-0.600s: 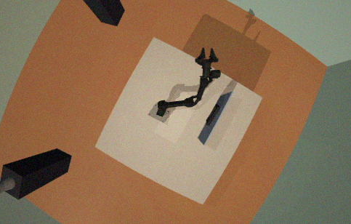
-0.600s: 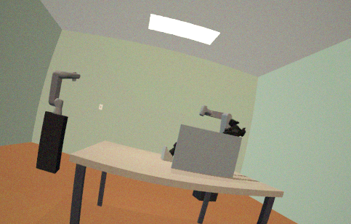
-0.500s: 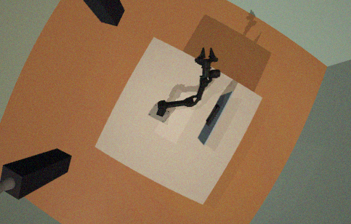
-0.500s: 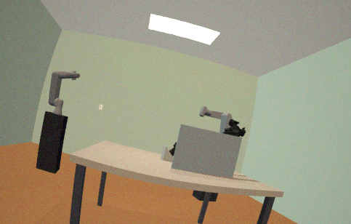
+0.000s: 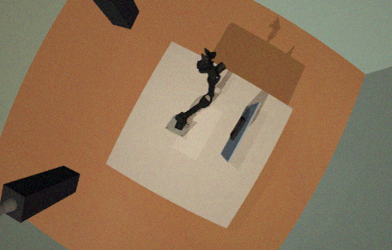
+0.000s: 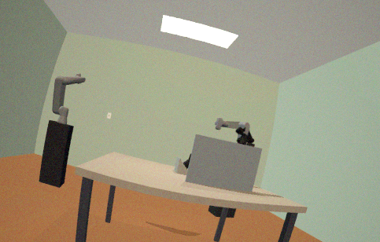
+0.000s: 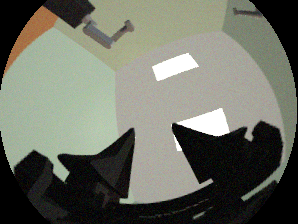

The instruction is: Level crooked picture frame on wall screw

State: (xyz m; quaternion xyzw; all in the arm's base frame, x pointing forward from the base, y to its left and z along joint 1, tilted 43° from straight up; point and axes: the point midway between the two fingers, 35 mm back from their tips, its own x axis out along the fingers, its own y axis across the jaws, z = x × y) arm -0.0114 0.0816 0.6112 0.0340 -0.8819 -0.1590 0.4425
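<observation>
Right now my gripper tip is 43 cm short of the picture frame, 34 cm to the left of it and 31 cm above it. The rest, counted from my gripper tip: blue-grey wall panel (44 cm ahead, 36 cm to the right, 32 cm below).
</observation>
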